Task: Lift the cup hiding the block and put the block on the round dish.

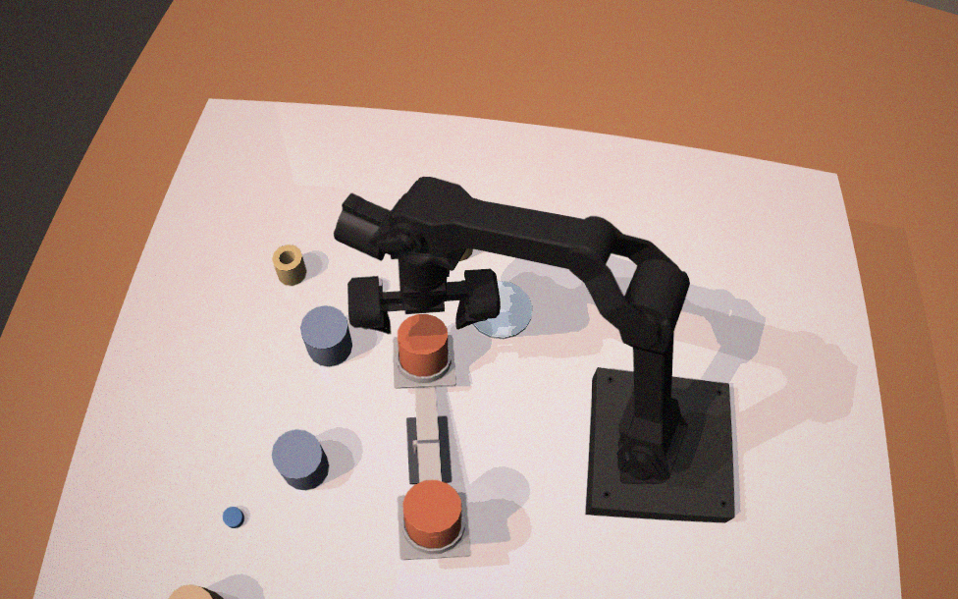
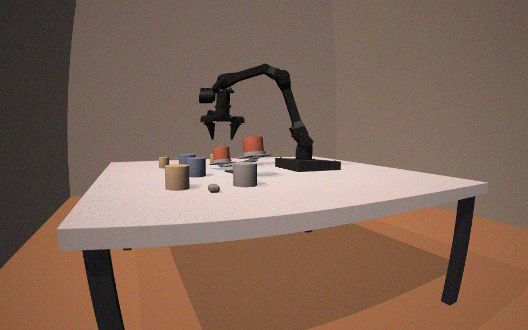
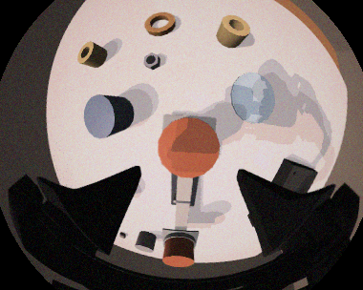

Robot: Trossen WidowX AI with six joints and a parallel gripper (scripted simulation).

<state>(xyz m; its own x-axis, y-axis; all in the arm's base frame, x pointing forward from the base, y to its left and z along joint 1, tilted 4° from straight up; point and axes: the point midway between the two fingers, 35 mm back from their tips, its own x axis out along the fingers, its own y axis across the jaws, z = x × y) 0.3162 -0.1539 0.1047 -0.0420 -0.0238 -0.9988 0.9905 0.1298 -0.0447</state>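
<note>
The green block lies 80 mm below my gripper tip. From my gripper tip the other things lie so: pale blue round dish (110 mm behind, 100 mm to the right, 120 mm below); then balance (10 mm behind, 130 mm to the left, 100 mm below); then balance beam (10 mm behind, 130 mm to the left, 90 mm below).
</note>
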